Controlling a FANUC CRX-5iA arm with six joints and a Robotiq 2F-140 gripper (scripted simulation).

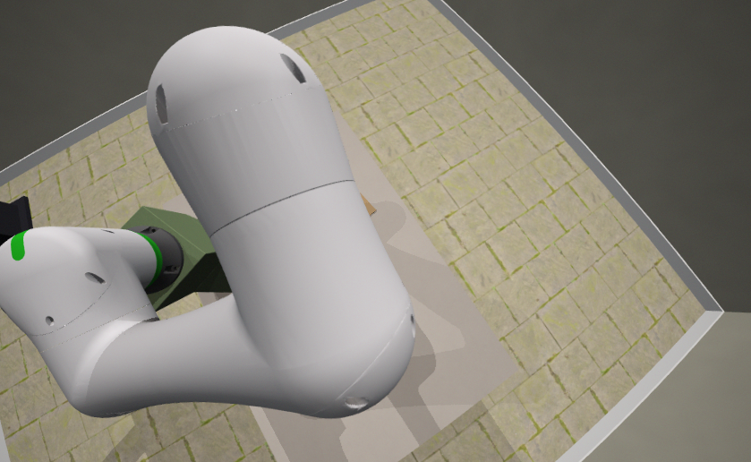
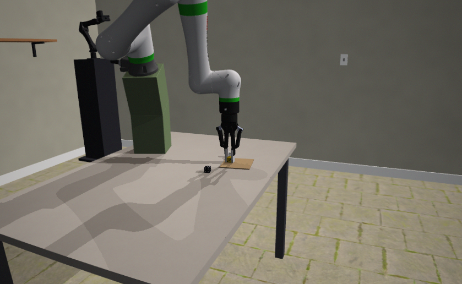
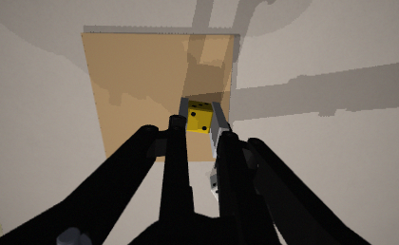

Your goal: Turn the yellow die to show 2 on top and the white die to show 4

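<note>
Right now my hand is 20 mm above the yellow die. Also, from my hand: tan mat 40 mm ahead, 40 mm below; white die 50 mm behind, 90 mm to the left, 30 mm below; black die 40 mm behind, 150 mm to the right, 30 mm below.
</note>
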